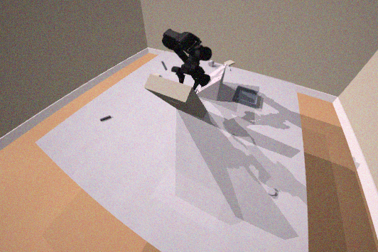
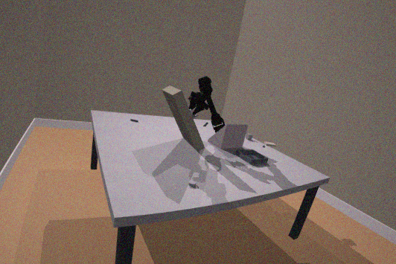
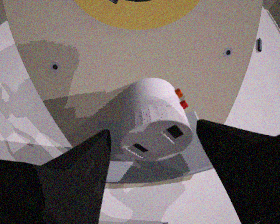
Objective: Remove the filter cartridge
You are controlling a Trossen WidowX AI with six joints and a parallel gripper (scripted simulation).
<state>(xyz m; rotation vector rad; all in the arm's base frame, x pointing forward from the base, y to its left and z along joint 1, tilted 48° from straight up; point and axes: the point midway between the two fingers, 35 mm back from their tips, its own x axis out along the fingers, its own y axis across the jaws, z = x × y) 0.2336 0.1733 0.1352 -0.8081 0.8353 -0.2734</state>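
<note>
My gripper tip is now 5 cm short of the beige service panel, 1 cm to the right of it and 2 cm above it. The rest, counted from my gripper tip: blue-grey tray 37 cm behind, 25 cm to the left, 19 cm below; round filter cartridge right at my gripper tip; small dark bar 27 cm ahead, 40 cm to the right, 20 cm below.
</note>
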